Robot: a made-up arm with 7 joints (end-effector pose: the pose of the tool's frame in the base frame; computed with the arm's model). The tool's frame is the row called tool. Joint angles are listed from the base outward.
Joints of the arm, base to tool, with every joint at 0 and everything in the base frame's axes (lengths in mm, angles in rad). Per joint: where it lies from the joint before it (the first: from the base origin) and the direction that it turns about. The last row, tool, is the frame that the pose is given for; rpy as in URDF.
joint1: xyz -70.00 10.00 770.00 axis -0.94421 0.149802 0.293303
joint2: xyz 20.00 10.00 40.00 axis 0 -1 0
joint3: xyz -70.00 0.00 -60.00 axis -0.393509 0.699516 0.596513
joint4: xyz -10.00 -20.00 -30.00 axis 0 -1 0
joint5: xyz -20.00 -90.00 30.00 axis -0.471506 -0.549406 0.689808
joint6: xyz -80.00 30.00 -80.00 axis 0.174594 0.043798 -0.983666
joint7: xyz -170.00 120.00 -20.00 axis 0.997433 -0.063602 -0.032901
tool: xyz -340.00 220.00 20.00 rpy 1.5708 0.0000 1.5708
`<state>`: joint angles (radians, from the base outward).
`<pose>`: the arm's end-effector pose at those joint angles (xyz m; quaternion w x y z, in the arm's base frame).
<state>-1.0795 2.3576 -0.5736 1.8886 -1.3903 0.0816 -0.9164</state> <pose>0.3393 0.1924 1.3136 0.3208 -0.4248 -0.8331 0.1505</pose>
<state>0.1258 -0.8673 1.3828 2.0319 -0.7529 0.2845 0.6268</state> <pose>-0.4534 -0.0333 1.3626 0.0325 -0.8847 -0.1596 -0.4367</pose>
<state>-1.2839 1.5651 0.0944 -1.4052 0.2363 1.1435 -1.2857</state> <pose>0.0719 0.4413 1.0974 0.3104 0.8796 0.3528 0.0743</pose>
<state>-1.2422 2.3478 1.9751 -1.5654 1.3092 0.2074 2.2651</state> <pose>-0.5831 -0.1264 1.0890 0.1659 -0.7545 0.3732 -0.5138</pose>
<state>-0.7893 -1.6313 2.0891 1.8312 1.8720 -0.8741 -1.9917</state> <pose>0.1233 0.4359 0.3903 0.9093 0.0690 -0.2684 0.3103</pose>
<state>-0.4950 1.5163 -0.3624 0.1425 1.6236 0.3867 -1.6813</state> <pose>0.5426 -0.4994 0.5891 0.7306 0.0067 -0.4493 -0.5141</pose>
